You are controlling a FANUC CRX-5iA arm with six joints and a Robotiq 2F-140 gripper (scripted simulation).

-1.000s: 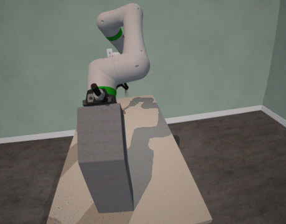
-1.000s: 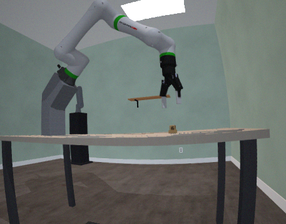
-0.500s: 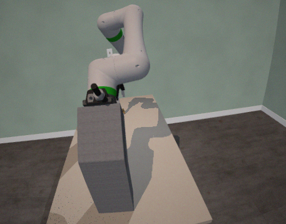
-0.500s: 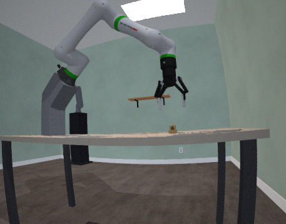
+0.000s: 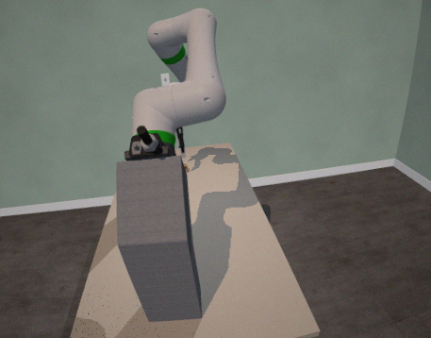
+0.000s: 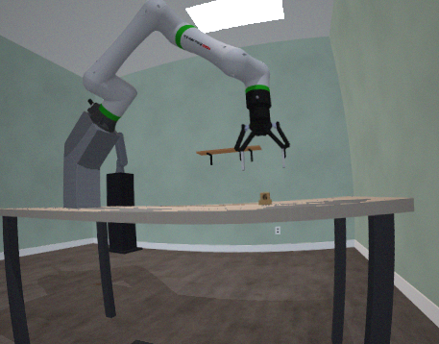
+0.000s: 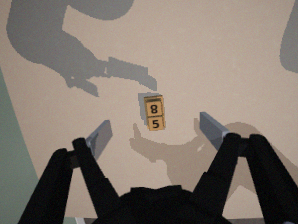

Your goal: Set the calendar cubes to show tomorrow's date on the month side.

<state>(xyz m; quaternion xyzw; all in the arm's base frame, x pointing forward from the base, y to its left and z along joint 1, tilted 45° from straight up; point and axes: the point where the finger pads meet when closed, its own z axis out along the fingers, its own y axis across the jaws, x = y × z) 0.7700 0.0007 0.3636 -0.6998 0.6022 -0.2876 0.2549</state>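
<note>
Right now my hand is 13 cm above the wooden tray and 2 cm to the right of it.
</note>
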